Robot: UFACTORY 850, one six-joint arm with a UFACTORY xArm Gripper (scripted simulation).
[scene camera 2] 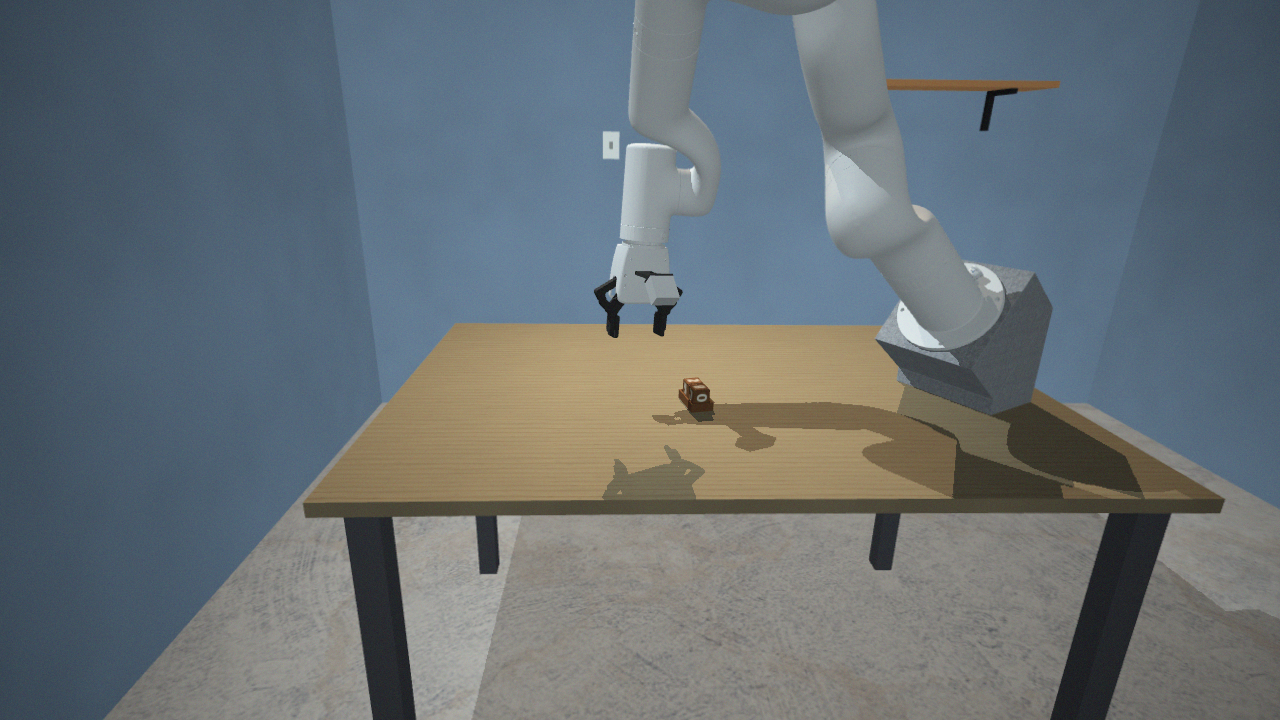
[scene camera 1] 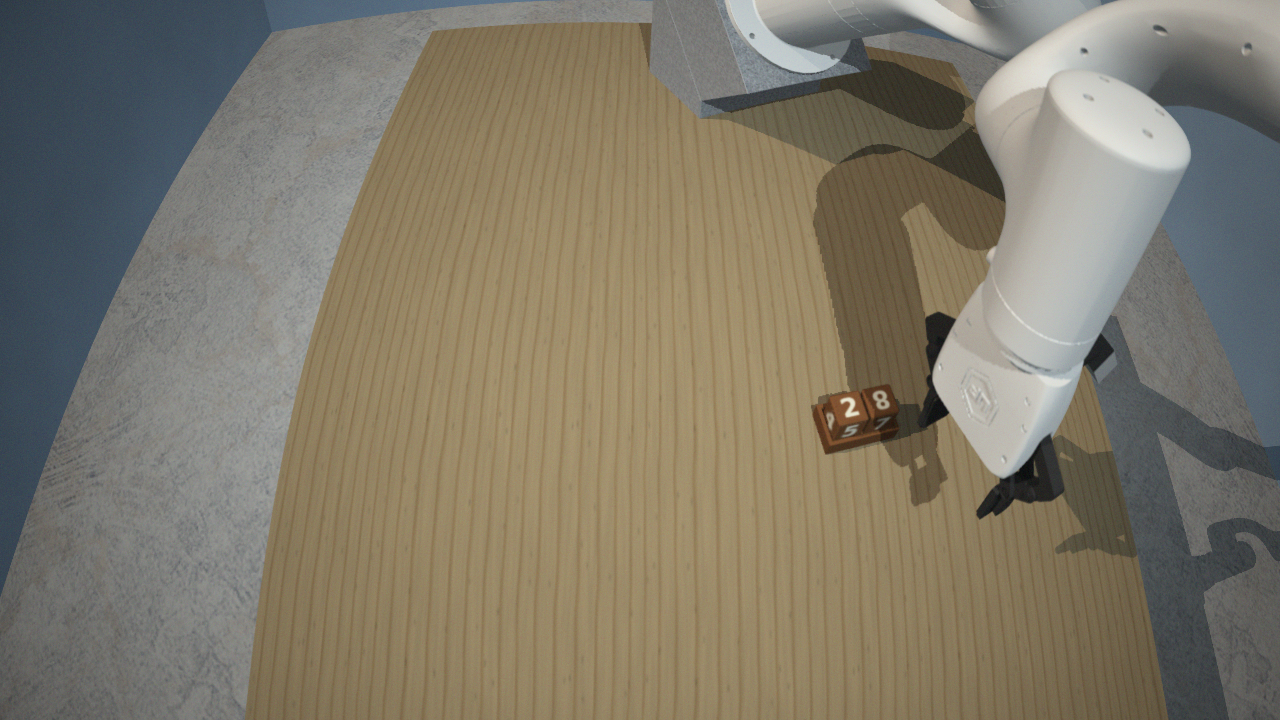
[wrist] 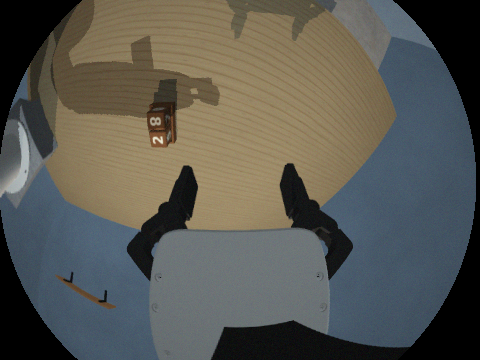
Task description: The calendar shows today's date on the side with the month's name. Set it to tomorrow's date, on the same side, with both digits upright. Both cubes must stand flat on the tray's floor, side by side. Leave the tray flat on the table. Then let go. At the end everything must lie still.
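Observation:
There's a brown cube [scene camera 1: 845,414] and a brown tray [scene camera 1: 829,446] to be seen. You'd find the gripper [scene camera 1: 961,463] in that same picture as the cube, and scene camera 2 shows the gripper [scene camera 2: 635,335] as well. The wrist view has the gripper [wrist: 238,174] too.

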